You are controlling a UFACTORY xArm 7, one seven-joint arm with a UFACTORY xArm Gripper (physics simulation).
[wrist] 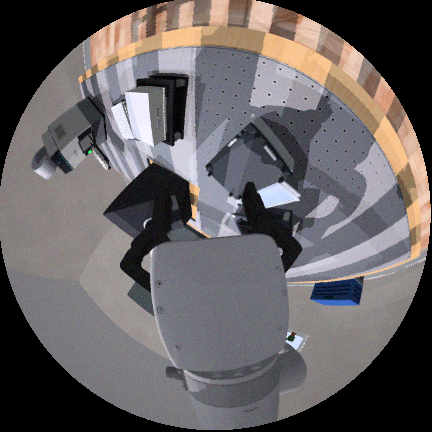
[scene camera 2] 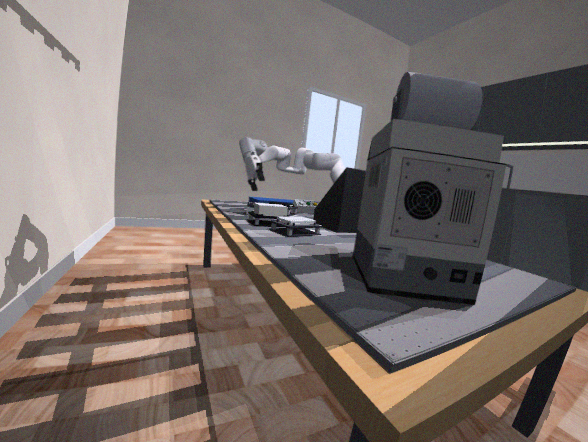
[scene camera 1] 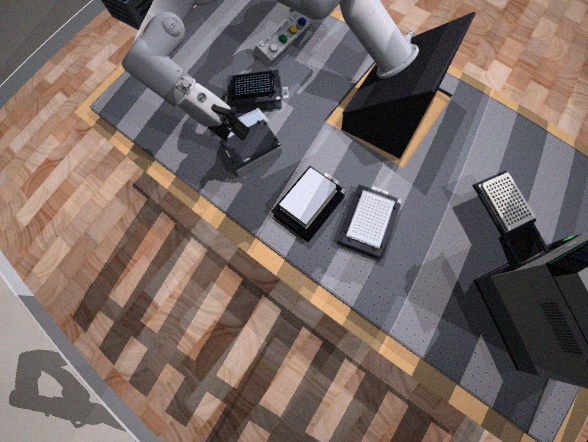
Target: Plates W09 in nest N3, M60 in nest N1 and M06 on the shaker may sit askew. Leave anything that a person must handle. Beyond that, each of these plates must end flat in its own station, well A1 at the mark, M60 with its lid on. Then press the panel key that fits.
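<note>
My gripper (scene camera 1: 231,131) (scene camera 2: 257,183) (wrist: 207,191) is open and empty, above the dark square station (scene camera 1: 252,145) (wrist: 250,160). A pale flat piece (scene camera 1: 254,117) (wrist: 279,195) shows at that station's edge; whether it is tilted is unclear. A black well plate (scene camera 1: 254,84) sits on a dark base behind it, partly hidden by a finger in the wrist view. A tall plate with a smooth white top (scene camera 1: 309,197) (scene camera 2: 271,209) (wrist: 145,117) sits on a black nest. A white well plate (scene camera 1: 371,219) (scene camera 2: 296,220) (wrist: 121,120) lies on the neighbouring nest. Plate labels are not readable.
The key panel (scene camera 1: 283,40) has white, green, yellow and blue keys. A large black wedge (scene camera 1: 395,105) (scene camera 2: 342,200) (wrist: 145,195) stands by the arm base. A beige well plate (scene camera 1: 507,201) sits at the grey instrument (scene camera 1: 530,310) (scene camera 2: 430,200) (wrist: 75,132).
</note>
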